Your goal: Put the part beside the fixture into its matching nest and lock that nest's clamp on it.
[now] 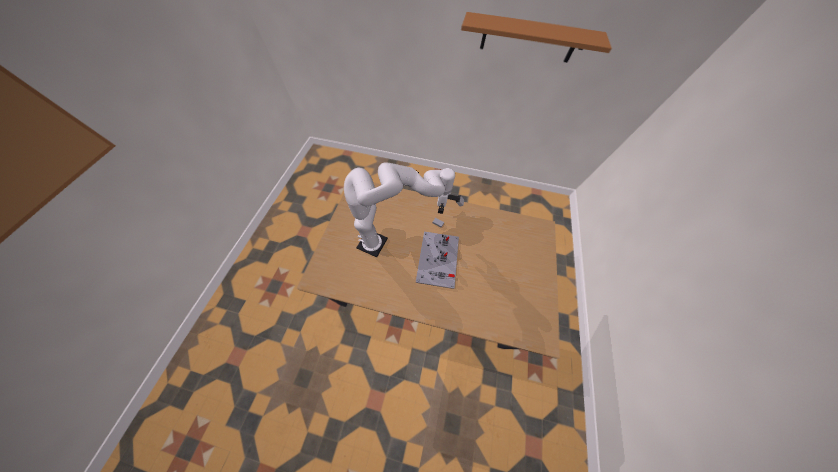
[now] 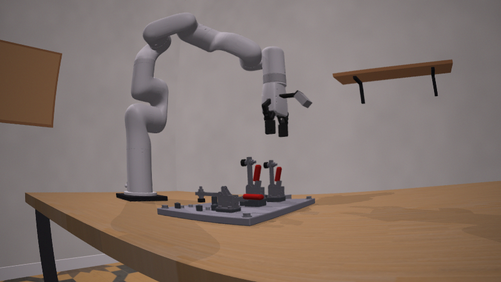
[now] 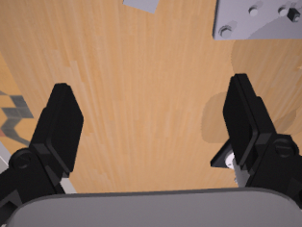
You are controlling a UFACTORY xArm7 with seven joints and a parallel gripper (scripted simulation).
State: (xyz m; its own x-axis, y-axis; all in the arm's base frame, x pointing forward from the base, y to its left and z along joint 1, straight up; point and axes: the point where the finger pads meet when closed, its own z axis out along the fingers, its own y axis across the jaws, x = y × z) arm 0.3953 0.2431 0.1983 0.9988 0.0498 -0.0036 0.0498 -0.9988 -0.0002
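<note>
The part is 200 mm below my hand. Also, from my hand: grey fixture plate 260 mm to the right, 210 mm below, 50 mm ahead; toggle clamp 370 mm to the right, 170 mm below, 80 mm ahead.
</note>
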